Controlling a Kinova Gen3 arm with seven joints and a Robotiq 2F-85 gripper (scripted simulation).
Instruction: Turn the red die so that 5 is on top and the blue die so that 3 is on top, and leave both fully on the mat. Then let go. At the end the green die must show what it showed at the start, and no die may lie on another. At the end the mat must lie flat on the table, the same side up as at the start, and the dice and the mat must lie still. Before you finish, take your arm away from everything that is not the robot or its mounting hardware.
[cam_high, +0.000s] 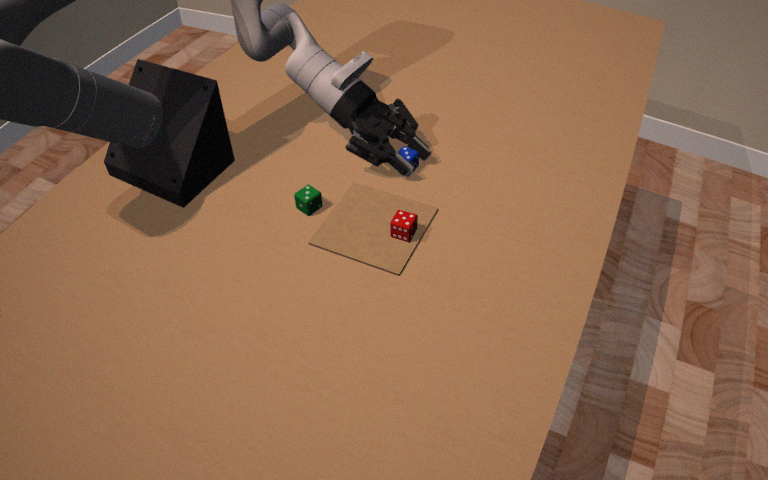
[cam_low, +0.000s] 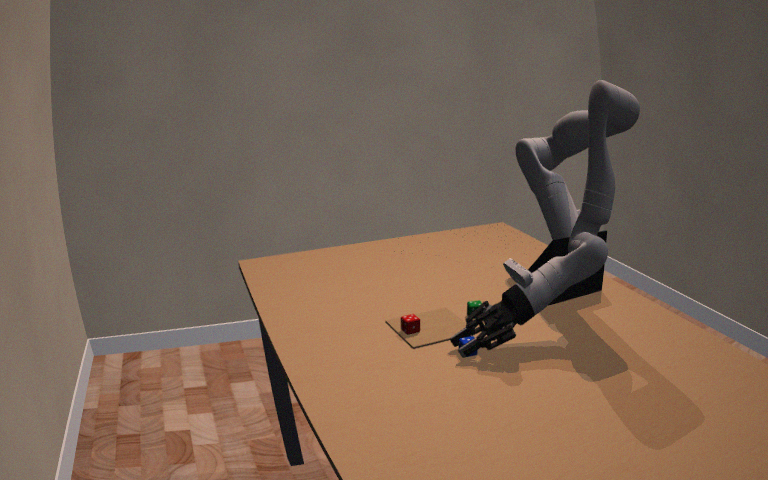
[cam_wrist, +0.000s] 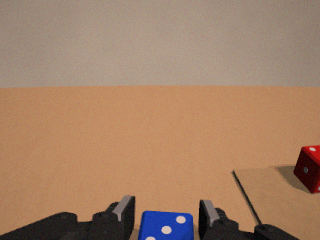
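Now: hand 1 cm past the blue die and 1 cm above it. From my hand the other things lie so: thin tan mat 14 cm to the right, 3 cm ahead, 2 cm below; red die 13 cm to the right, 7 cm ahead, 1 cm below; green die 16 cm to the right, 8 cm behind, 1 cm below.
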